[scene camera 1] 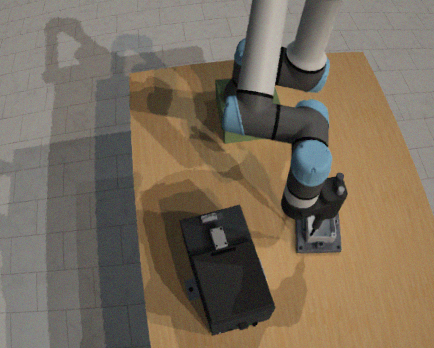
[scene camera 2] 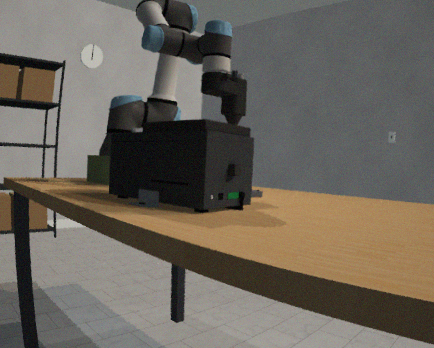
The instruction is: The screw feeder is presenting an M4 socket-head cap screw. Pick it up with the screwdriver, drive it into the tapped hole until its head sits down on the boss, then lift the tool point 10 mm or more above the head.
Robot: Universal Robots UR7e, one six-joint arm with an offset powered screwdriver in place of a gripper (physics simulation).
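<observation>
The screwdriver [scene camera 1: 313,232] points down at the light grey open-topped housing [scene camera 1: 327,239], with its thin tip over or inside the left part of the housing. In scene camera 2 its dark body [scene camera 2: 234,107] stands upright and its tip is hidden behind the feeder. The housing sits on a dark grey base plate [scene camera 1: 305,248] [scene camera 2: 257,193]. The black screw feeder [scene camera 1: 232,285] [scene camera 2: 160,162] stands to the left of the housing in scene camera 1. The screw, the tapped hole and the boss cannot be made out. Whether the bit holds a screw cannot be told.
A light metal plate [scene camera 1: 219,237] lies on the feeder's lower back part. A small grey bracket [scene camera 1: 191,289] [scene camera 2: 149,197] sits beside the feeder. A green block [scene camera 1: 240,136] [scene camera 2: 98,169] stands near the arm's base on the wooden table [scene camera 1: 380,280] [scene camera 2: 350,240].
</observation>
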